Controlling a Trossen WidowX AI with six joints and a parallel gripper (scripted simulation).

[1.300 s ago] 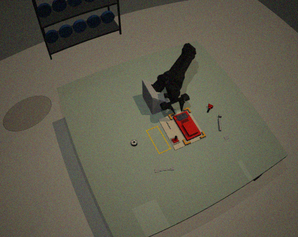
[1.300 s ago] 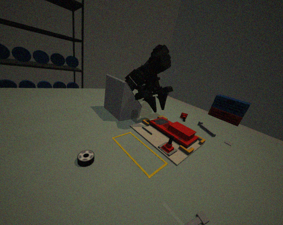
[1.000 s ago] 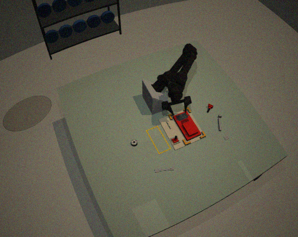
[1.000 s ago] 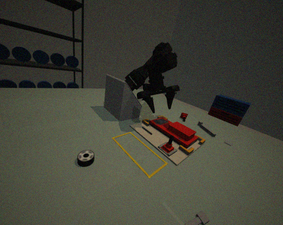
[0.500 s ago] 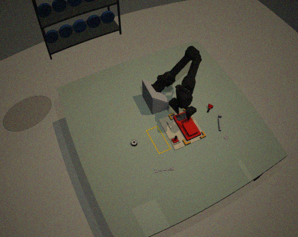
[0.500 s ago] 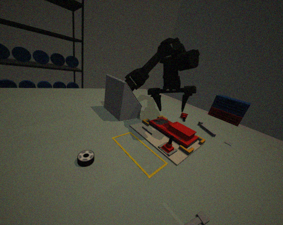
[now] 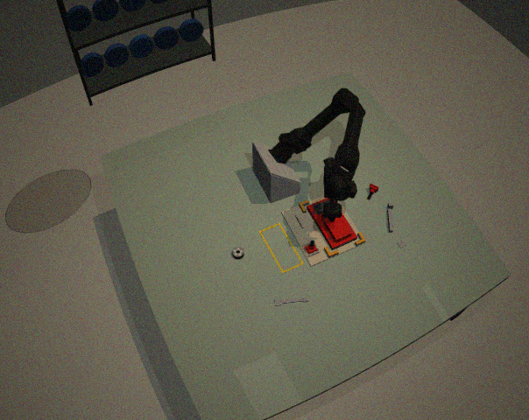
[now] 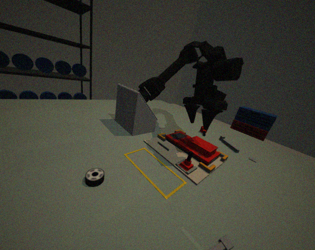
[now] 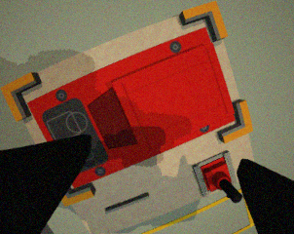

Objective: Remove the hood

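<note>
My gripper tip is 30 mm short of the red hood, 10 mm to the right of it and 70 mm above it. From my gripper tip the other things lie so: beige base plate 100 mm below; white wheel 80 mm behind, 340 mm to the right, 100 mm below; grey wrench 170 mm ahead, 280 mm to the right, 110 mm below.
</note>
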